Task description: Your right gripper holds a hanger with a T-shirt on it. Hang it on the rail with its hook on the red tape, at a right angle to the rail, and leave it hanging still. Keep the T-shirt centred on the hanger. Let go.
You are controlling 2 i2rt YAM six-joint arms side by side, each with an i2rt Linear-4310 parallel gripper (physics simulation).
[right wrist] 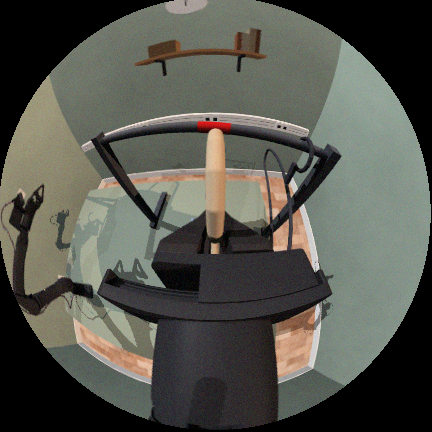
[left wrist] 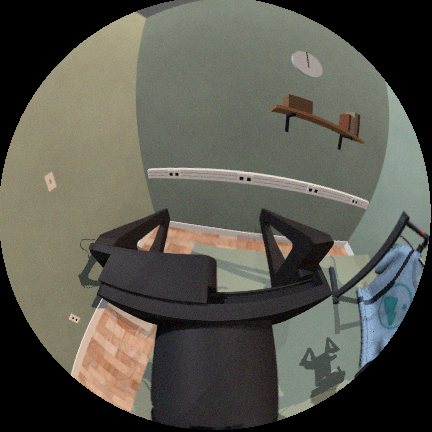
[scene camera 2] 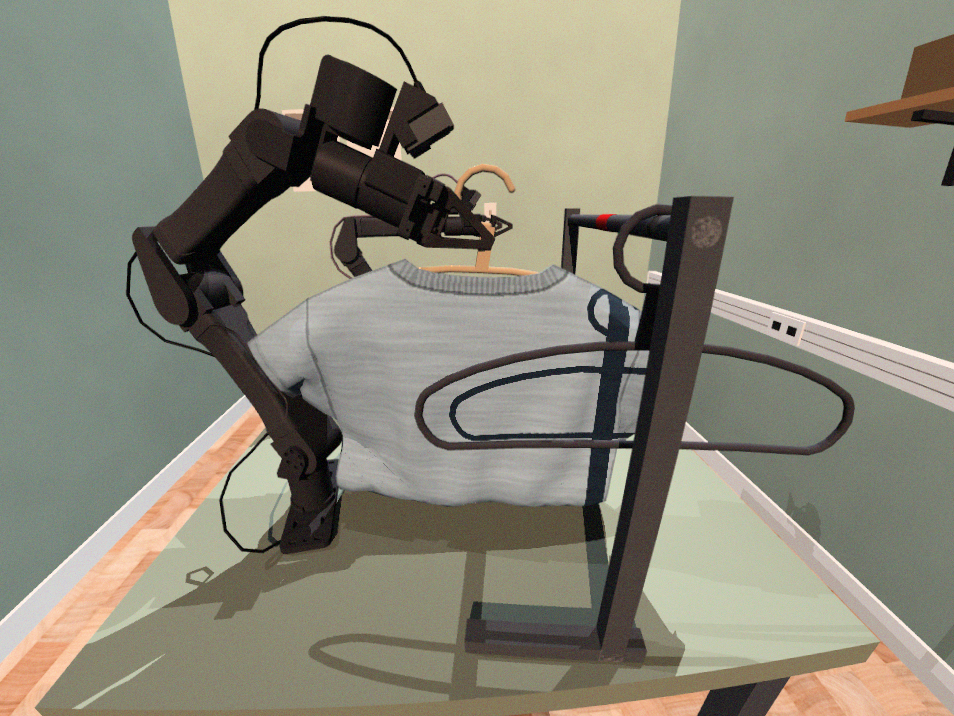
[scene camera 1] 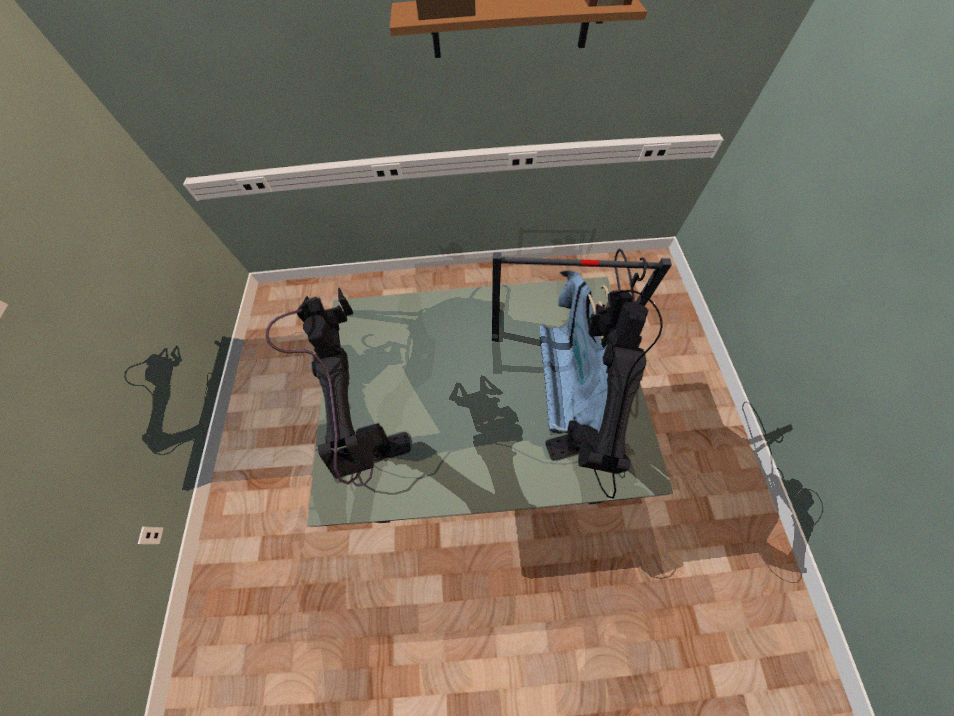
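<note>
My right gripper [scene camera 1: 597, 309] [scene camera 2: 488, 237] [right wrist: 214, 212] is shut on the stem of a wooden hanger [scene camera 2: 485, 168] [right wrist: 215, 170]. A T-shirt [scene camera 1: 574, 377] [scene camera 2: 462, 369] [left wrist: 385, 305], blue in scene camera 1 and pale grey in scene camera 2, hangs roughly centred on it. In scene camera 2 the hook is left of the rail [scene camera 1: 539, 262] [scene camera 2: 587, 220] [right wrist: 160, 128], higher and apart from it. In the right wrist view the hook lines up with the red tape [scene camera 1: 590, 262] [scene camera 2: 605, 221] [right wrist: 214, 126]. My left gripper [scene camera 1: 323, 299] [left wrist: 214, 213] is open and empty, far from the shirt.
A dark empty hanger [scene camera 1: 641, 268] [scene camera 2: 847, 408] [right wrist: 268, 190] hangs on the rail between the tape and the near post [scene camera 2: 668, 416]. The far post [scene camera 1: 496, 300] stands beyond the tape. A wall shelf [scene camera 1: 524, 15] [right wrist: 200, 52] is high behind.
</note>
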